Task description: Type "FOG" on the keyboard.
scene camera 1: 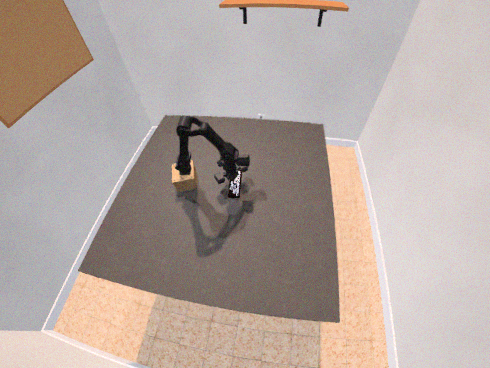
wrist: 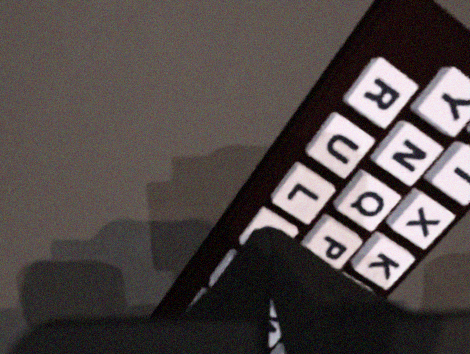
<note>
In view: the gripper (wrist: 266, 241) and a keyboard (wrist: 418, 46).
</note>
